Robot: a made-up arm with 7 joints. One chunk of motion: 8 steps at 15 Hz.
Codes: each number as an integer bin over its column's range. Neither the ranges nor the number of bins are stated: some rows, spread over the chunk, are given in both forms.
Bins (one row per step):
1: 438 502 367 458 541 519
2: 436 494 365 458 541 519
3: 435 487 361 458 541 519
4: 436 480 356 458 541 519
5: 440 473 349 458 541 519
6: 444 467 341 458 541 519
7: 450 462 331 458 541 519
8: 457 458 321 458 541 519
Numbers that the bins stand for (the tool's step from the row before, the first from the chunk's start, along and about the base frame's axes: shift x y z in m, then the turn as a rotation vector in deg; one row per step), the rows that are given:
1: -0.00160 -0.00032 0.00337 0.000 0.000 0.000
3: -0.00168 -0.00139 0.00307 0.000 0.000 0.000
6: -0.00144 -0.00281 0.00207 0.000 0.000 0.000
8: -0.00111 -0.00345 0.00107 0.000 0.000 0.000
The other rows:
2: -0.00165 -0.00089 0.00327 0.000 0.000 0.000
4: -0.00165 -0.00189 0.00282 0.000 0.000 0.000
5: -0.00155 -0.00238 0.00247 0.000 0.000 0.000
7: -0.00129 -0.00317 0.00157 0.000 0.000 0.000

